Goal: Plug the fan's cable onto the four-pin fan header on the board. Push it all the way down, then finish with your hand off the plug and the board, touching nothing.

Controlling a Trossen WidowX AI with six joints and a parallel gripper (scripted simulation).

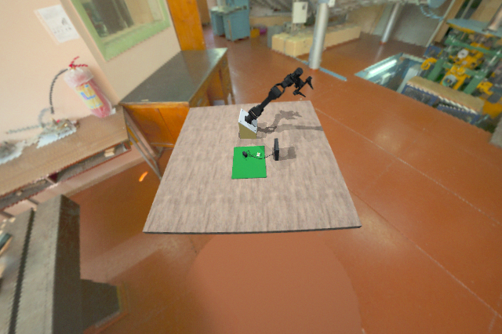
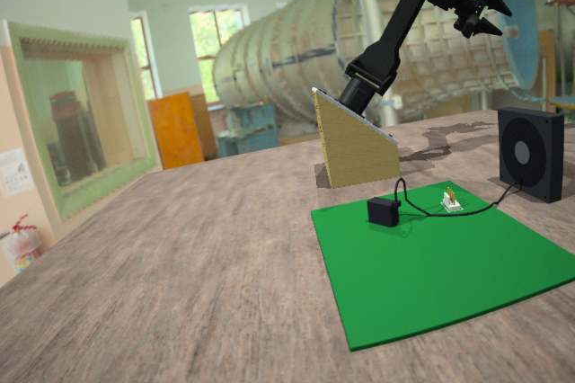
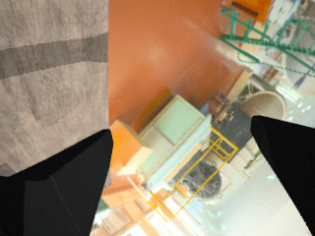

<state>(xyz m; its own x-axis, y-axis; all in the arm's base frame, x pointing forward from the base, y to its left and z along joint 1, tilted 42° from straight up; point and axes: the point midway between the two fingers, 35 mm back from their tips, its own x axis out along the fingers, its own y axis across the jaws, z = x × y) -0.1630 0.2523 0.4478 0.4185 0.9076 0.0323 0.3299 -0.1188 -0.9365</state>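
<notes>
Now: the fan plug 53 cm to the right of my gripper tip, 42 cm ahead of it and 26 cm below it. Round my gripper tip: green board: 49 cm to the right, 48 cm ahead, 29 cm below; black fan: 42 cm ahead, 29 cm to the right, 22 cm below; fan header: 42 cm to the right, 42 cm ahead, 28 cm below.
</notes>
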